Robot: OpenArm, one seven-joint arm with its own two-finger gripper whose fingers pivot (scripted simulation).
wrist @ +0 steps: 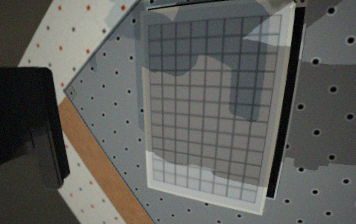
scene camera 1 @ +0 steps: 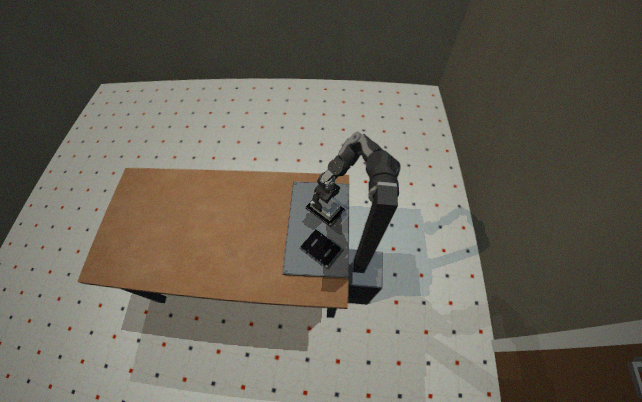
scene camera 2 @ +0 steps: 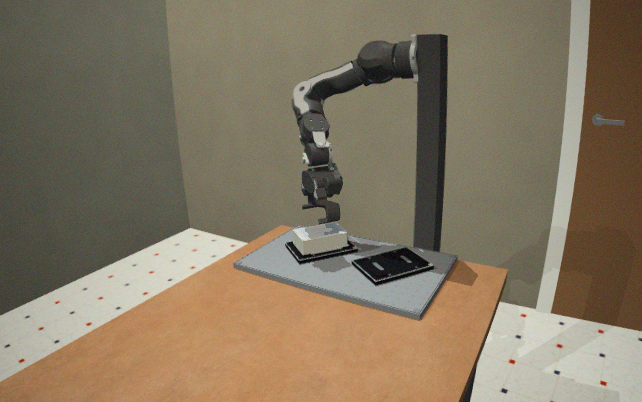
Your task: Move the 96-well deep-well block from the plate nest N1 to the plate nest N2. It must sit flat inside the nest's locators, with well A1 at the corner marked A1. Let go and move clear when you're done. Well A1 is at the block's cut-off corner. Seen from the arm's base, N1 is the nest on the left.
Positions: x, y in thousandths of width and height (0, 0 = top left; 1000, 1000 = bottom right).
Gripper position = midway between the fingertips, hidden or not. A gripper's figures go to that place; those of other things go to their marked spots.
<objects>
My gripper (scene camera 2: 498, 534): 1.09 m from the lens. A deep-well block (scene camera 2: 485, 598): 1.06 m from the lens. A plate nest N1 (scene camera 2: 613, 658): 1.02 m from the lens.
</objects>
